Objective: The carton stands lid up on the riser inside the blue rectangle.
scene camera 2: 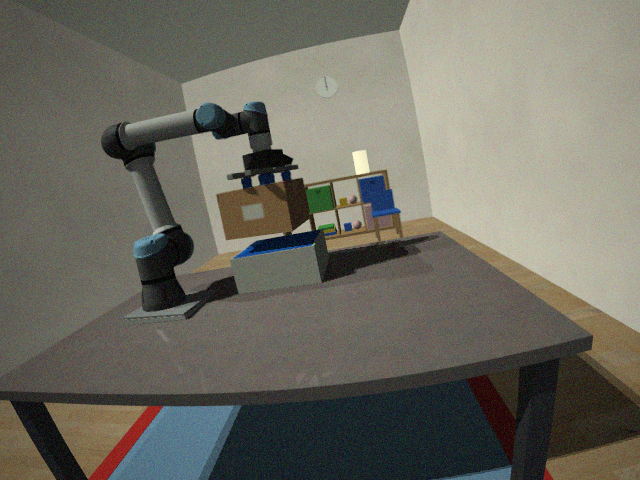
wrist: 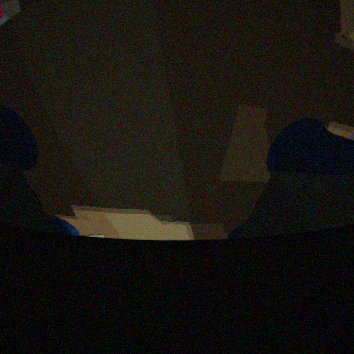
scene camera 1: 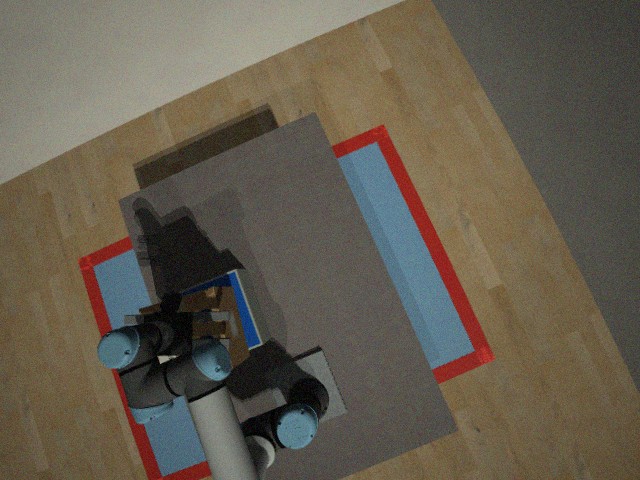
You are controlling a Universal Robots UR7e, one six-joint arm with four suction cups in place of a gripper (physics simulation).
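Note:
The brown carton [scene camera 1: 238,348] [scene camera 2: 273,211] [wrist: 120,100] hangs in the air, with a white label on one side. It is roughly level, above a grey-sided box [scene camera 1: 247,320] [scene camera 2: 279,271] that has blue inner walls and stands on the table; a gap shows between them in scene camera 2. My suction gripper [scene camera 2: 266,179] is on the carton's upper face and holds it. Dark blue cups show at both sides of the wrist view. I cannot tell which carton face is the lid. No separate riser or marked blue rectangle can be made out on the table.
The grey-brown table [scene camera 1: 336,258] [scene camera 2: 336,330] carries the arm's base plate [scene camera 1: 328,384] [scene camera 2: 160,313] beside the box. A blue rug with a red border [scene camera 1: 413,248] lies on the floor under the table. A shelf unit and a blue chair [scene camera 2: 385,210] stand behind.

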